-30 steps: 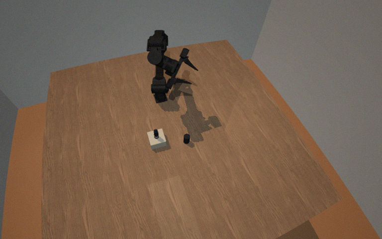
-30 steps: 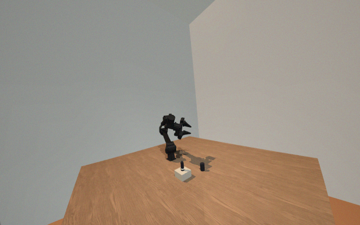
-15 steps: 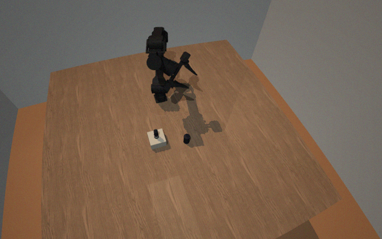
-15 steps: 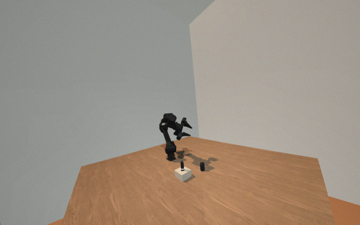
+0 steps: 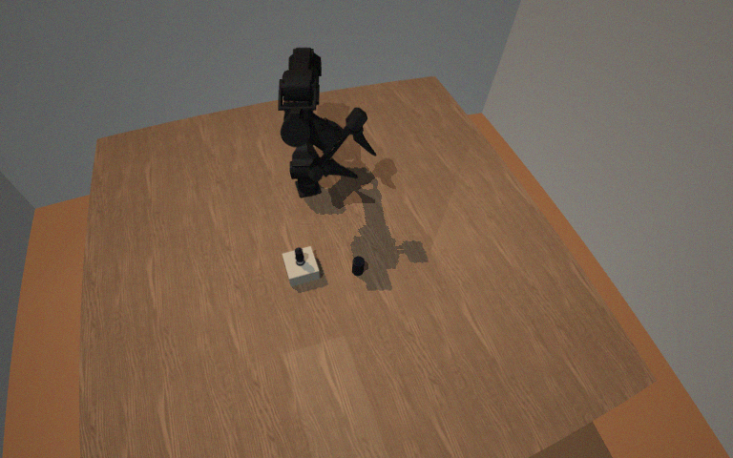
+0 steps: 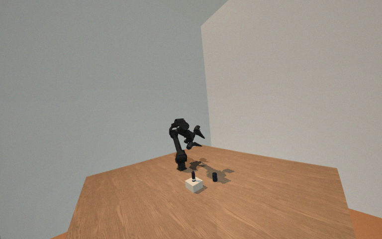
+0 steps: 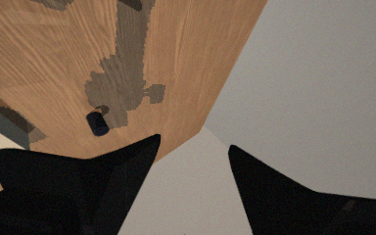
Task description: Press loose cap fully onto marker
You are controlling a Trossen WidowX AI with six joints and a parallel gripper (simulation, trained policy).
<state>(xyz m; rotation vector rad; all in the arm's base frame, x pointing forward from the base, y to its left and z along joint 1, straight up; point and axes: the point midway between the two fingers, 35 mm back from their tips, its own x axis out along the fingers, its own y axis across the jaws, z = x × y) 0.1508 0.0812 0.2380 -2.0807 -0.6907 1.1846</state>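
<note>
My gripper tip is 140 mm short of the black cap, 60 mm to the left of it and 190 mm above it. From my gripper tip the other things lie so: white holder block 90 mm ahead, 190 mm to the right, 200 mm below.
</note>
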